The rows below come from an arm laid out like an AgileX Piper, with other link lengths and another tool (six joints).
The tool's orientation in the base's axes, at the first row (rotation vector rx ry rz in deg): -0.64 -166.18 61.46
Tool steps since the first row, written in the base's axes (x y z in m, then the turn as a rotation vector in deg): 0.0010 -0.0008 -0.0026 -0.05 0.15 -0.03; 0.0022 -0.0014 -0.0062 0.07 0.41 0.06; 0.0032 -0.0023 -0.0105 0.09 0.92 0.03; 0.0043 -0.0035 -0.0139 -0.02 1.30 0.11; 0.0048 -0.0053 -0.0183 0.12 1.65 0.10; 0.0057 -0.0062 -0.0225 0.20 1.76 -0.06
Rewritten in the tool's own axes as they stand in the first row. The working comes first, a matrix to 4 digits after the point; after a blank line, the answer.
The tool's axes in the first row as the columns of a matrix, in the base's axes (used below as rounded here):
-0.9988 -0.0103 -0.0486
0.0238 0.7595 -0.6501
0.0436 -0.6505 -0.7583

-0.0011 0.0011 0.0024 0.05 0.13 -0.07; -0.0025 0.0029 0.0055 -0.06 0.27 -0.32; -0.0037 0.0051 0.0093 -0.07 0.68 -0.63; -0.0050 0.0063 0.0126 0.06 0.92 -0.93; -0.0057 0.0078 0.0171 -0.08 1.19 -1.15; -0.0068 0.0099 0.0208 -0.16 1.37 -1.11
